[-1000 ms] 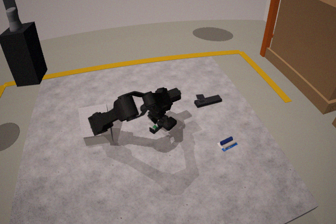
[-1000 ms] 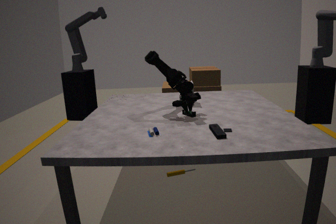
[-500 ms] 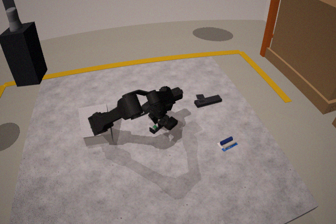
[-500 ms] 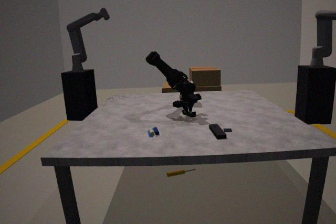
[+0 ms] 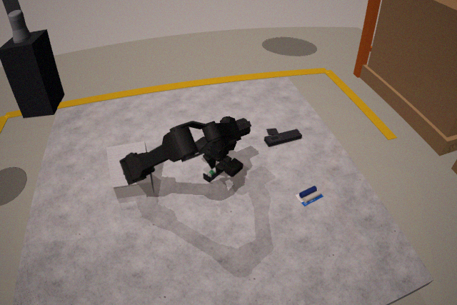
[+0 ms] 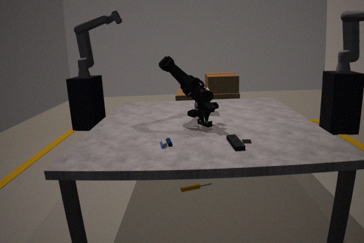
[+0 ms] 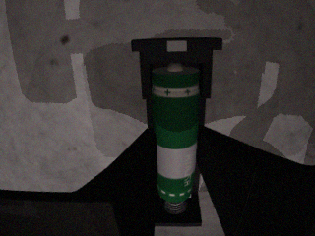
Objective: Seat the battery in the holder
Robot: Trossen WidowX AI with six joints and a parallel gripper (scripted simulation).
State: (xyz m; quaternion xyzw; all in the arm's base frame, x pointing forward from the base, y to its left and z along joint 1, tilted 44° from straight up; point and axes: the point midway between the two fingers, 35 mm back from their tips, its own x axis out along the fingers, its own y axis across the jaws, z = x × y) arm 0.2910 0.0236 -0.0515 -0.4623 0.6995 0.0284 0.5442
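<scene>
Now: gripper tip 10 mm below the white battery. Round my gripper tip: yellow screwdriver: 360 mm ahead, 200 mm below, 10 mm to the right; then blue card: 320 mm ahead, 160 mm to the right.
</scene>
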